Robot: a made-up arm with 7 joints.
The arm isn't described. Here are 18 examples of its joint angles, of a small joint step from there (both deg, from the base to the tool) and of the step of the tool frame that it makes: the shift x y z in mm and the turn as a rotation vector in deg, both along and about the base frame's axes.
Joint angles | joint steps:
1: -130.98 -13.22 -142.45 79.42 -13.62 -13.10 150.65 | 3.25 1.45 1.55 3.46 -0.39 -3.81 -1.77
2: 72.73 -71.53 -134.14 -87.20 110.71 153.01 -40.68 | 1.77 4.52 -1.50 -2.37 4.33 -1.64 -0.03
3: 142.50 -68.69 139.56 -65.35 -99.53 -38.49 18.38 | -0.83 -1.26 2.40 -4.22 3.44 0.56 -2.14
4: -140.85 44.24 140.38 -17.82 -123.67 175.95 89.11 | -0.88 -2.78 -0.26 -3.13 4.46 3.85 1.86
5: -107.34 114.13 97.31 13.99 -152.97 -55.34 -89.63 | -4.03 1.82 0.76 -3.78 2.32 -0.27 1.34
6: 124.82 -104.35 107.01 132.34 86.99 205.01 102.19 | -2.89 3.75 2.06 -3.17 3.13 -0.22 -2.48
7: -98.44 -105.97 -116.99 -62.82 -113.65 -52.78 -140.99 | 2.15 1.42 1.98 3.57 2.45 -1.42 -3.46
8: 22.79 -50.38 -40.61 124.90 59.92 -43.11 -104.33 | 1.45 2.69 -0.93 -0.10 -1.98 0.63 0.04
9: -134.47 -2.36 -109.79 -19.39 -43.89 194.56 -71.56 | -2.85 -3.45 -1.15 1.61 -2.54 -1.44 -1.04
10: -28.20 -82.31 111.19 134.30 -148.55 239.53 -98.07 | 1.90 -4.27 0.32 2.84 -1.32 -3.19 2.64
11: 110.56 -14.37 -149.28 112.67 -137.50 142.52 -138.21 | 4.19 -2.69 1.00 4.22 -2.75 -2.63 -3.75
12: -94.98 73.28 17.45 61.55 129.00 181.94 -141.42 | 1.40 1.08 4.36 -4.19 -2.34 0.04 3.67
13: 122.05 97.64 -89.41 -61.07 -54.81 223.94 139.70 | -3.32 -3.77 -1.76 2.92 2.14 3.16 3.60
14: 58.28 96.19 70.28 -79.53 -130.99 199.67 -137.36 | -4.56 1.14 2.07 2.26 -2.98 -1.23 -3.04
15: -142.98 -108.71 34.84 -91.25 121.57 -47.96 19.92 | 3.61 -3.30 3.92 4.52 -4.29 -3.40 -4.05
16: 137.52 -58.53 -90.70 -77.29 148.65 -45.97 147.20 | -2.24 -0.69 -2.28 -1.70 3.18 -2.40 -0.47
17: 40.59 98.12 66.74 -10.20 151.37 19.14 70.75 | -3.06 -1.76 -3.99 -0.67 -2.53 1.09 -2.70
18: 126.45 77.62 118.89 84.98 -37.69 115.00 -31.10 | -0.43 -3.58 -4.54 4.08 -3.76 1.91 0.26
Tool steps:
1: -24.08 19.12 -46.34 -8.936 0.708 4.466
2: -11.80 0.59 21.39 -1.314 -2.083 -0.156
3: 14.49 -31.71 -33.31 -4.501 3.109 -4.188
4: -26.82 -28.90 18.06 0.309 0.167 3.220
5: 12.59 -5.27 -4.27 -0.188 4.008 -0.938
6: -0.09 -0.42 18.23 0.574 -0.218 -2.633
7: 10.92 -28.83 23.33 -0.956 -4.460 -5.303
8: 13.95 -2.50 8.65 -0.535 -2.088 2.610
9: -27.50 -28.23 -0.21 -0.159 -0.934 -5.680
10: -4.80 -2.86 -16.51 0.753 -0.649 1.106
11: -15.09 39.50 -30.16 -6.193 2.587 6.548
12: 4.05 20.46 -10.62 -7.981 1.282 3.121
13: -4.81 -31.77 17.34 -7.270 1.677 0.312
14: -21.27 -14.58 -9.82 -0.682 -0.500 -3.435
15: -42.79 -43.95 -54.77 1.328 -4.650 2.272
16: 21.14 17.48 -31.50 -0.121 -6.032 -0.231
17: -37.27 32.18 34.44 2.324 7.484 0.111
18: -28.43 3.17 31.95 -1.175 3.008 -2.029
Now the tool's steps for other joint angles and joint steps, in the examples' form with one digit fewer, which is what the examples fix.
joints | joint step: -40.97 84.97 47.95 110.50 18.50 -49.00 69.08 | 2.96 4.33 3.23 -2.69 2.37 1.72 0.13
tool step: -12.8 51.4 -6.9 -4.84 -3.31 7.56
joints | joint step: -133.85 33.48 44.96 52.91 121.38 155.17 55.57 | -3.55 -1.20 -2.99 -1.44 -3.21 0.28 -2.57
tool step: -27.3 -7.9 14.4 -0.57 0.83 -9.48
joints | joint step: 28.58 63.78 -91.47 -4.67 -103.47 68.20 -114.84 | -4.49 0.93 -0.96 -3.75 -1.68 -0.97 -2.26
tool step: -21.0 54.7 -7.7 3.51 -0.94 -9.37
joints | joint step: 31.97 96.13 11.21 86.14 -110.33 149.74 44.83 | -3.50 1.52 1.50 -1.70 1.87 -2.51 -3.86
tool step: -18.0 28.1 -18.5 3.24 -6.26 -2.40
